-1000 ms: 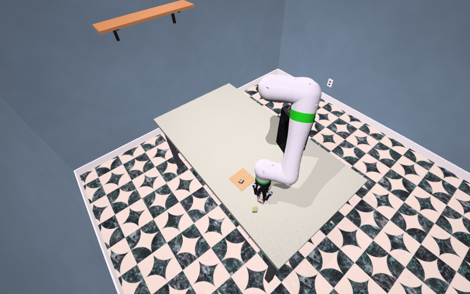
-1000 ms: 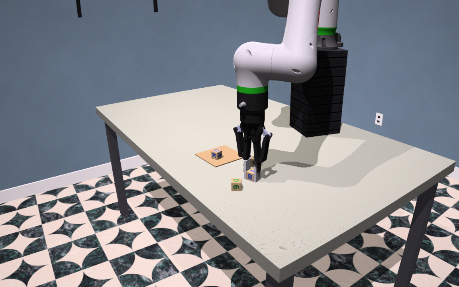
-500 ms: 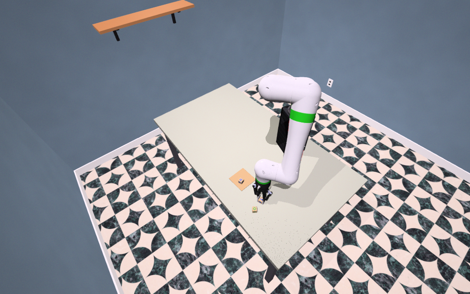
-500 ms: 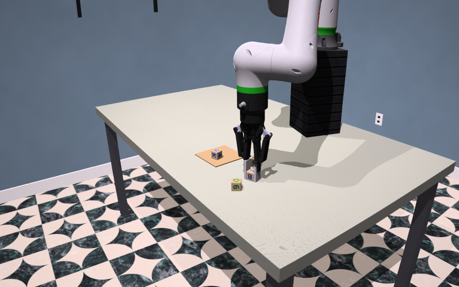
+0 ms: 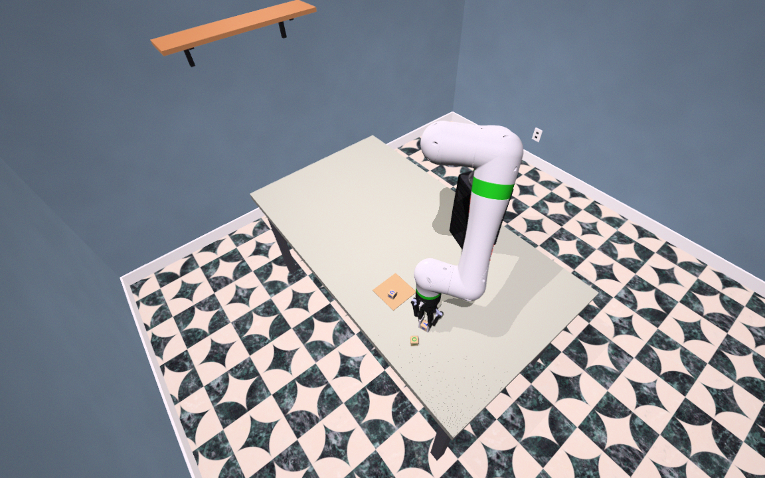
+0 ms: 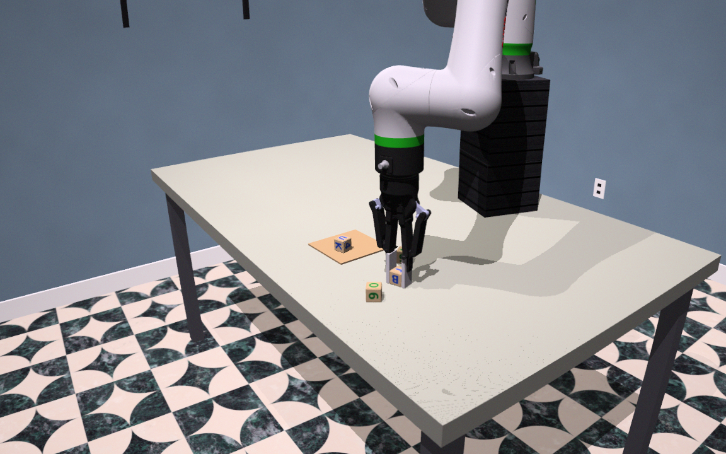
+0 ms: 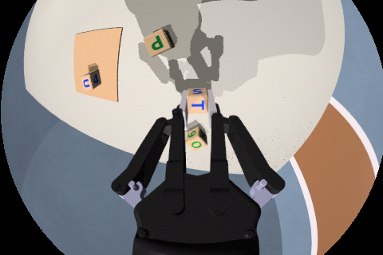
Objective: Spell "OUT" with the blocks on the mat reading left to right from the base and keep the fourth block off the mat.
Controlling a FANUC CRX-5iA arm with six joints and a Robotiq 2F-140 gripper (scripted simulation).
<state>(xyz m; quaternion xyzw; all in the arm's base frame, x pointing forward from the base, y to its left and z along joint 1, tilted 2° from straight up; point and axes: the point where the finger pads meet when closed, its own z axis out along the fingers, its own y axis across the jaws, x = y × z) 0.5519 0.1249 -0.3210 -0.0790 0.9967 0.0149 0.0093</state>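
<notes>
My hand is 210 mm to the left of the tan mat, 50 mm past it and 30 mm above it. From my hand the other things lie so: wooden block: 80 mm ahead, 20 mm below, 10 mm to the left.
</notes>
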